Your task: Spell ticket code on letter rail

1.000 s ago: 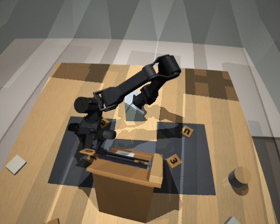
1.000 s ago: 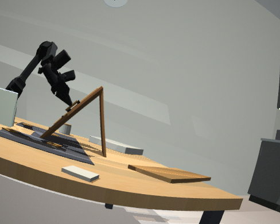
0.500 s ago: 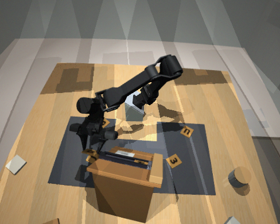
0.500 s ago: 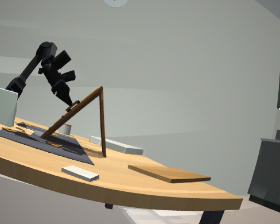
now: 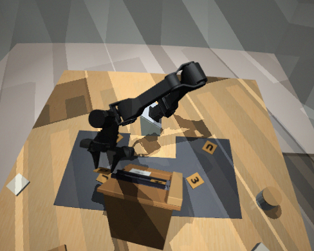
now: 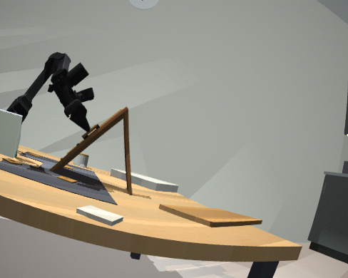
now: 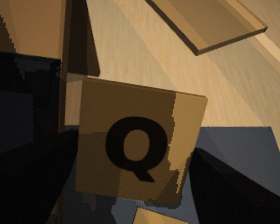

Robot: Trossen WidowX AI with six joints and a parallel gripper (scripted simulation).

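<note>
Right now the tile marked 4 is 19 cm to the left of my gripper tip and 3 cm ahead of it. The rest, counted from my gripper tip: q tile (right at my gripper tip); then dark mat (17 cm below, 16 cm to the left, 13 cm behind); then white ticket (12 cm to the left, 8 cm below, 4 cm behind).
</note>
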